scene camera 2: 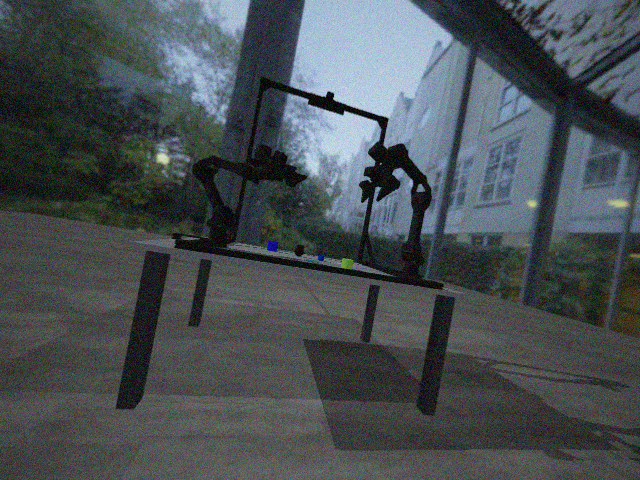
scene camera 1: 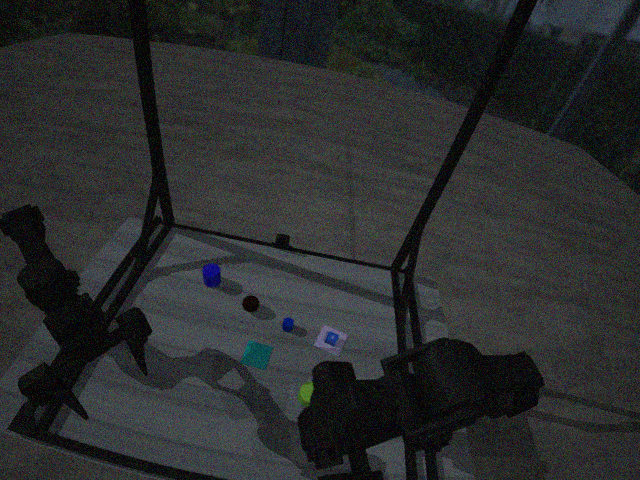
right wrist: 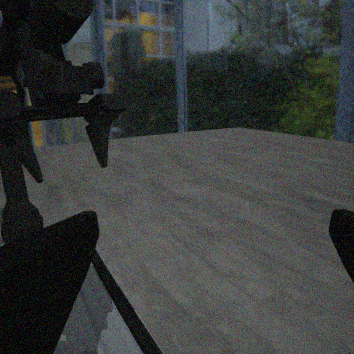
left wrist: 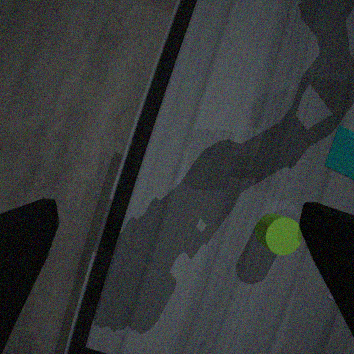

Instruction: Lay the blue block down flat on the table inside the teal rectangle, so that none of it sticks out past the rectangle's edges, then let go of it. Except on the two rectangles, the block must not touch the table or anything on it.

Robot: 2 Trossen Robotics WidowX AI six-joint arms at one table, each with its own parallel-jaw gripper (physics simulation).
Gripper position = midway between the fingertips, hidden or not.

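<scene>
Open and holding nothing, the left gripper (scene camera 1: 314, 444), (scene camera 2: 369, 201), (right wrist: 74, 173), (left wrist: 181, 212) is visible in the scene. The right gripper (scene camera 1: 117, 395), (scene camera 2: 302, 173), (right wrist: 214, 222) is open too and holds nothing. On the table rests a lime-green cylinder (left wrist: 280, 234); in the right wrist view the cylinder is out of frame.
</scene>
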